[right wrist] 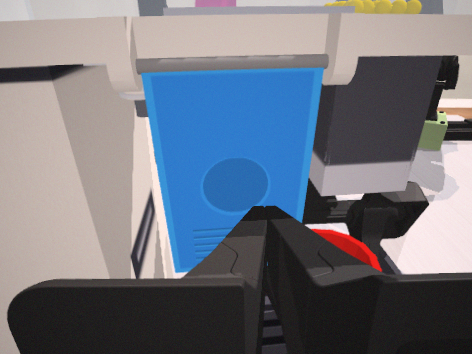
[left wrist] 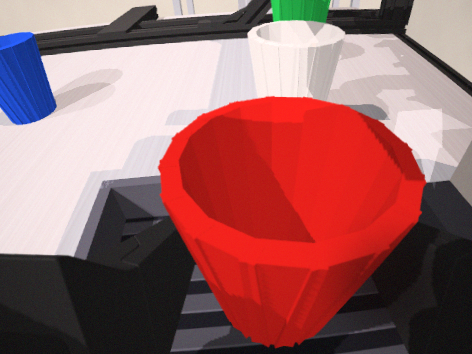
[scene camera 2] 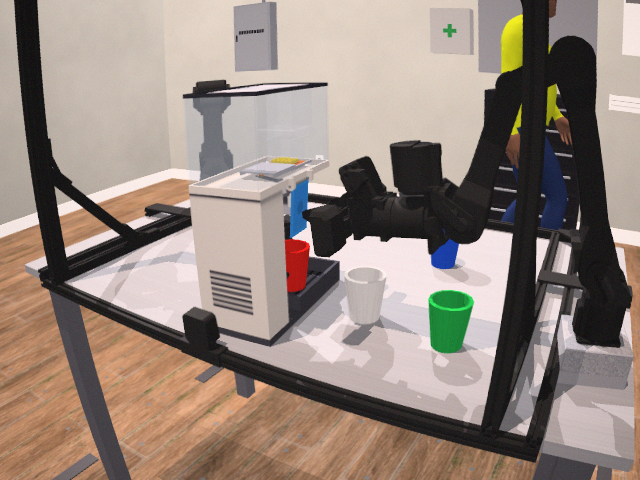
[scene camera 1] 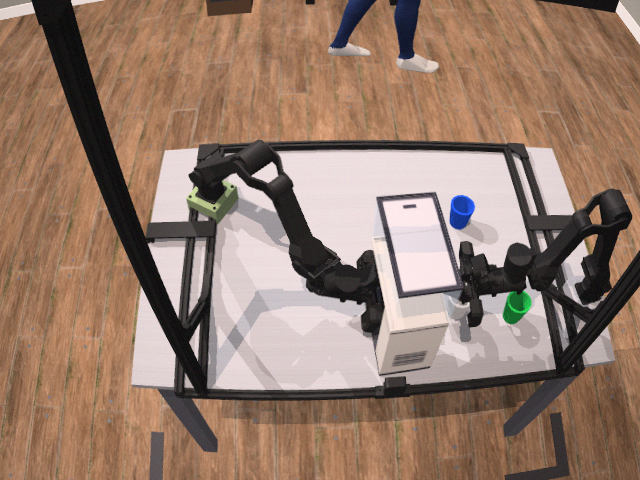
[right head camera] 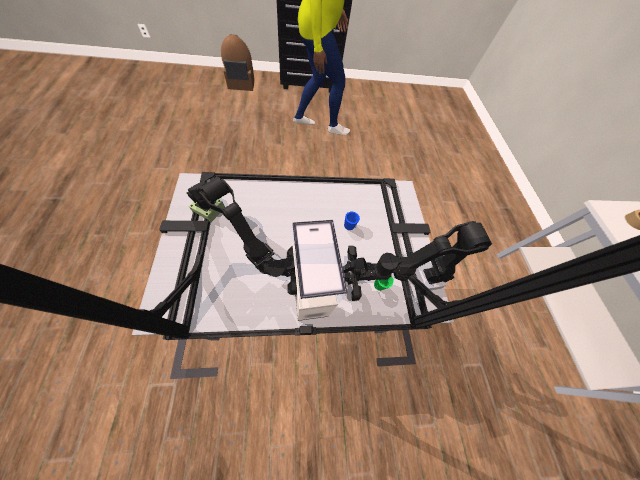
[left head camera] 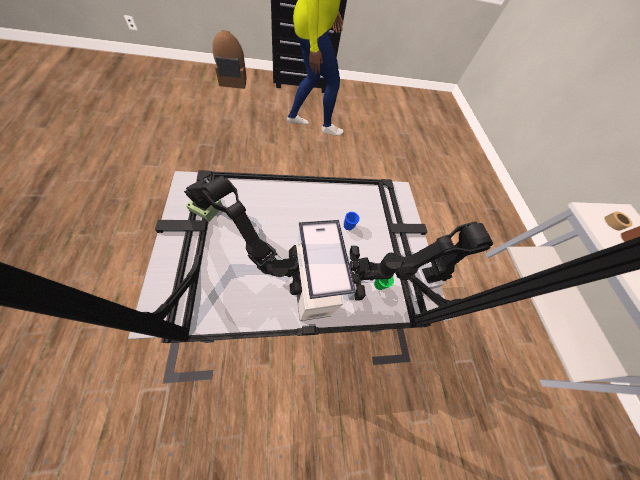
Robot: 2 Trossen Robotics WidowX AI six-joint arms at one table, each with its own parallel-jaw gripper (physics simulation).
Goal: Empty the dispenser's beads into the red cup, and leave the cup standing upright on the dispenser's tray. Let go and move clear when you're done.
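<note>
The cream dispenser has a clear hopper with yellow beads at its floor and a blue flap hanging down. The red cup is upright, on or just above the dark slatted tray. No beads show inside it. My left gripper is shut on the red cup, a finger on either side. My right gripper is shut and empty, its tips in front of the flap's lower part; contact cannot be told.
A white cup stands beside the tray, below my right gripper. A green cup stands farther right. A blue cup stands behind. A black frame borders the table.
</note>
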